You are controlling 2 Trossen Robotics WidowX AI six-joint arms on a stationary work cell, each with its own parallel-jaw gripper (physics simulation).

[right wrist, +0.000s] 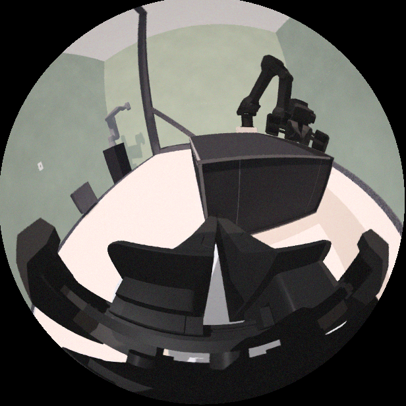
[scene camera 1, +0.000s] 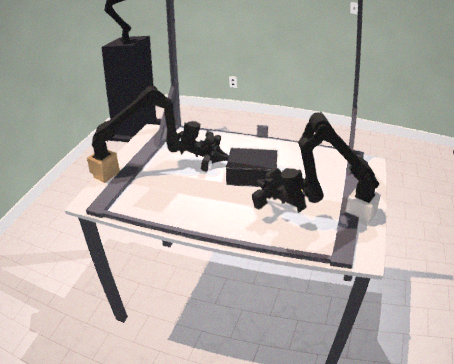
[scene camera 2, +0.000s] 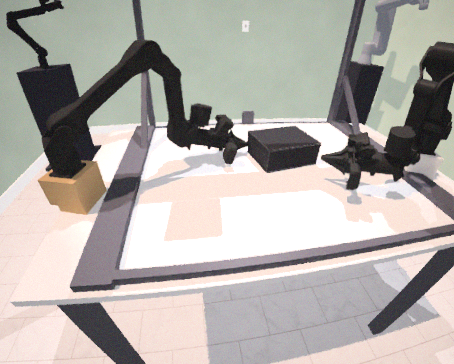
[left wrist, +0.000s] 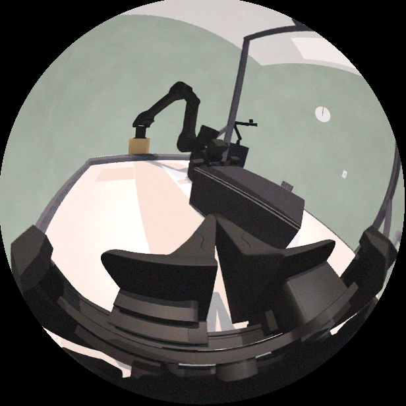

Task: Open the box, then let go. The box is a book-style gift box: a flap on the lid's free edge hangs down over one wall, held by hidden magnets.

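Seen in the pictures: left gripper, fingertip midpoint: [scene camera 1: 257, 181] [scene camera 2: 320, 157]; right gripper, fingertip midpoint: [scene camera 2: 248, 144]; left arm's base at its link origin: [scene camera 1: 365, 195] [scene camera 2: 422, 150]; right arm's base at its link origin: [scene camera 1: 101, 155] [scene camera 2: 68, 170].
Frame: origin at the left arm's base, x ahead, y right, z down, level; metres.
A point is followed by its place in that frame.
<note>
The black box [scene camera 1: 251, 159] {x 0.479, y -0.058, z 0.004 m} [scene camera 2: 284, 140] {x 0.478, y -0.079, z 0.004 m} [left wrist: 245, 200] [right wrist: 265, 187] sits on the table with its lid down flat. In the left wrist view a thin seam runs under the lid along the near wall. In the right wrist view the facing wall shows faint vertical lines; I cannot tell surely which wall the flap covers. My right gripper [scene camera 1: 227, 159] {x 0.597, y -0.040, z 0.053 m} [scene camera 2: 246, 145] {x 0.597, y -0.040, z 0.053 m} [right wrist: 215, 219] is shut and empty, its tips at or very near the box's left wall. My left gripper [scene camera 2: 324, 158] {x 0.372, y -0.163, z 0.004 m} [left wrist: 213, 218] is shut and empty, a little apart from the box's right side.
The table [scene camera 1: 200, 215] {x 0.470, y -0.363, z 0.083 m} [scene camera 2: 190, 255] {x 0.642, y -0.511, z 0.083 m} has a dark metal frame [scene camera 1: 210, 236] {x 0.352, y -0.441, z 0.063 m} [scene camera 2: 280, 263] {x 0.464, y -0.496, z 0.070 m} around its top, with upright posts at the back. A small grey block [scene camera 1: 262, 131] {x 0.634, y 0.230, z 0.049 m} [scene camera 2: 247, 117] {x 0.642, y 0.227, z 0.049 m} stands at the back edge behind the box.
</note>
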